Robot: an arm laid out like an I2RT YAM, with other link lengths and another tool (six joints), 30 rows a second.
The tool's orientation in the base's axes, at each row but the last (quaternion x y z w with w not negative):
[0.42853, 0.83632, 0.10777, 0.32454]
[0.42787, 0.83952, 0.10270, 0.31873]
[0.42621, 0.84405, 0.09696, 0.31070]
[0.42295, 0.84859, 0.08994, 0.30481]
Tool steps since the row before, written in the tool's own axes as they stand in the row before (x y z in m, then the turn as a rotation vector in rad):
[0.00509, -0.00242, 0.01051, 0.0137, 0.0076, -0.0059]
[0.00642, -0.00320, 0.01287, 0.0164, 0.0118, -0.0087]
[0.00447, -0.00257, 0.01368, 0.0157, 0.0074, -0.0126]
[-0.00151, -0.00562, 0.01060, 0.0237, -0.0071, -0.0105]
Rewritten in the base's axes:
[0.00296, 0.00150, -0.01145, -0.0046, 0.0160, 0.0018]
[0.00316, 0.00178, -0.01428, -0.0048, 0.0210, 0.0047]
[0.00463, 0.00051, -0.01386, -0.0097, 0.0181, 0.0062]
[0.00325, -0.00580, -0.01010, -0.0218, 0.0150, -0.0050]

